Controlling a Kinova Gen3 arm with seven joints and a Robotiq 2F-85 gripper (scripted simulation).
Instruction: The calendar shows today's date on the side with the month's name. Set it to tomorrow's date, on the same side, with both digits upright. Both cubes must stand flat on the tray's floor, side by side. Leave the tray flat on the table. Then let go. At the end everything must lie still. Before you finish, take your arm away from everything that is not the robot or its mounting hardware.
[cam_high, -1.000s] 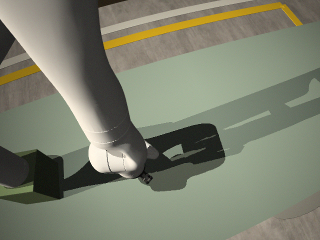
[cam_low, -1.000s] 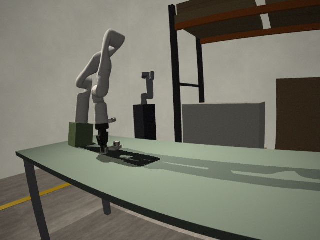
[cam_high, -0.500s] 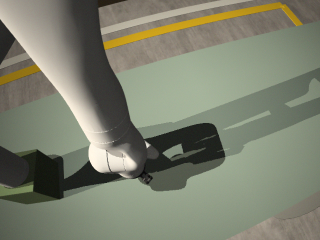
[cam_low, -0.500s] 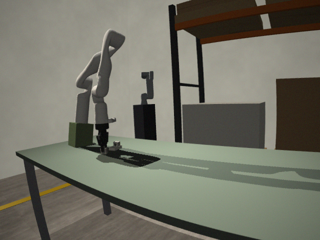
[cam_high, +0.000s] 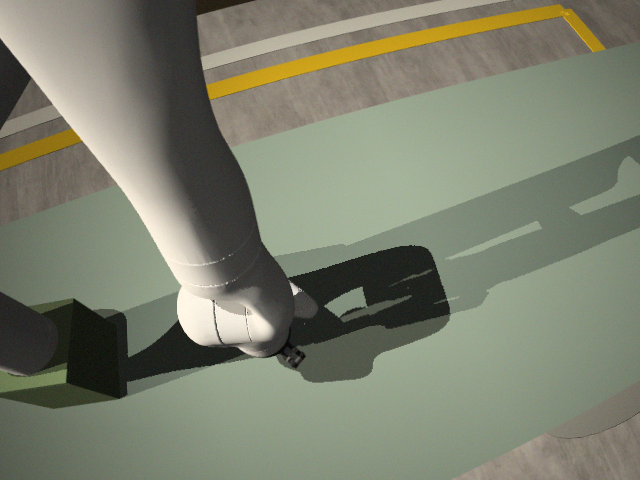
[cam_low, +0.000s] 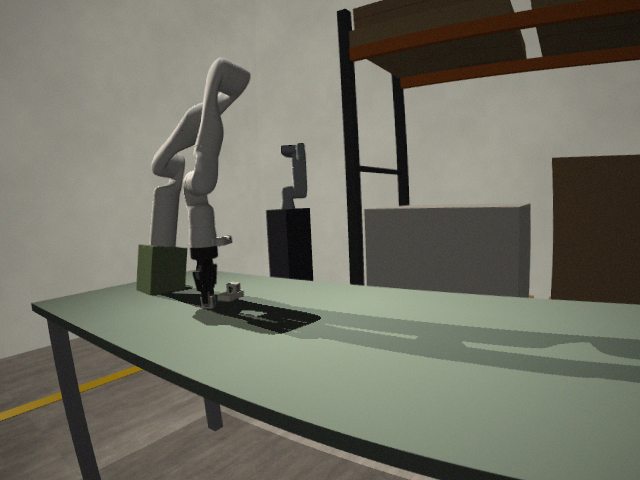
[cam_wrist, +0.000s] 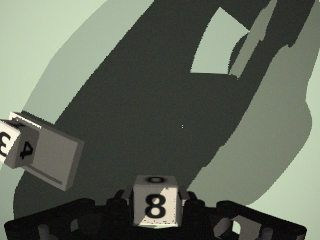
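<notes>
The white cube lies 10 mm below my hand. The rest, counted from my hand: white tray 50 mm behind, 100 mm to the left, 20 mm below.
</notes>
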